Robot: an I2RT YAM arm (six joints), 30 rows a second.
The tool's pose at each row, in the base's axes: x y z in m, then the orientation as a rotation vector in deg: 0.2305, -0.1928, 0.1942, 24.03, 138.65, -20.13; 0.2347, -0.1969, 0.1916, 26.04, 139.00, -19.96; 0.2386, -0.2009, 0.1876, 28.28, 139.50, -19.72; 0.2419, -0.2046, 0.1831, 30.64, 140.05, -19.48; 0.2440, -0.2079, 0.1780, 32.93, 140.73, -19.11; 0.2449, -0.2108, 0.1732, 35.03, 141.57, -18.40; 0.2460, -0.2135, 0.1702, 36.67, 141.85, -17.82; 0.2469, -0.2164, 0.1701, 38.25, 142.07, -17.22; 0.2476, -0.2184, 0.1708, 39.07, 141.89, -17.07; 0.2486, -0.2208, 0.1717, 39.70, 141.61, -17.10; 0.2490, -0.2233, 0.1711, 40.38, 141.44, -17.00
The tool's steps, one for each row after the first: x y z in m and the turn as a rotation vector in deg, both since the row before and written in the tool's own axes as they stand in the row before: -0.0023, -0.0018, 0.0057, 0.43, 0.80, 1.34; -0.0013, -0.0015, 0.0066, 0.44, 1.02, 1.47; -0.0006, -0.0014, 0.0065, 0.48, 1.13, 1.52; 0.0006, -0.0014, 0.0062, 0.38, 1.26, 1.45; 0.0013, -0.0016, 0.0053, 0.11, 1.40, 1.35; 0.0000, -0.0015, 0.0039, 0.04, 0.76, 1.15; -0.0017, -0.0020, 0.0015, 0.00, 0.70, 1.12; -0.0017, -0.0014, 0.0004, 0.08, 0.08, 0.62; -0.0022, -0.0016, 0.0005, 0.15, -0.08, 0.49; -0.0010, -0.0019, 0.0015, 0.09, 0.05, 0.52
